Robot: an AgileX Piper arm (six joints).
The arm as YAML. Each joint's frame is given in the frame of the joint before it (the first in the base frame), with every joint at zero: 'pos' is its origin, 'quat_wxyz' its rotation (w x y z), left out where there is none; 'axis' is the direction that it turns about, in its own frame. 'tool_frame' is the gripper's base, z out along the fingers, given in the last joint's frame.
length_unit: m
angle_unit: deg
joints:
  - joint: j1
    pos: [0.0, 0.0, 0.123]
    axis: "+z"
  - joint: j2
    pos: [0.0, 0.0, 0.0]
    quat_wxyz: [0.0, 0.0, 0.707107, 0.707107]
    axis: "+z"
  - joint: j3
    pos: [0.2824, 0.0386, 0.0]
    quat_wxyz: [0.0, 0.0, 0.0, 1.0]
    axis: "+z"
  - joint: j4
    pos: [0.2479, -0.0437, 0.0]
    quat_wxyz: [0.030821, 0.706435, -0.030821, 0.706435]
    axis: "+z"
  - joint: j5
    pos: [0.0, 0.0, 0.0]
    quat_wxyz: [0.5, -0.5, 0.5, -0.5]
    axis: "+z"
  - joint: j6
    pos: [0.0, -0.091, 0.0]
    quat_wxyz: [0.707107, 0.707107, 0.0, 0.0]
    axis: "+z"
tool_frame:
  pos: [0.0, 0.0, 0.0]
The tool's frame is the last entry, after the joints.
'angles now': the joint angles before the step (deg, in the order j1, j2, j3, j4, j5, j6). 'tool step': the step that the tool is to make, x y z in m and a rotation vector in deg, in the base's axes. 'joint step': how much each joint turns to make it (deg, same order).
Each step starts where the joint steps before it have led.
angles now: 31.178 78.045 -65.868 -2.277 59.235 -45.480
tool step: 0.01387 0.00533 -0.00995 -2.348 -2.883 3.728
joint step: 0.001 2.666 0.001 -2.125 -4.095 -3.491
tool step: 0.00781 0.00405 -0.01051 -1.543 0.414 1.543
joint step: 0.000 2.276 -0.001 -0.518 -1.224 -1.484
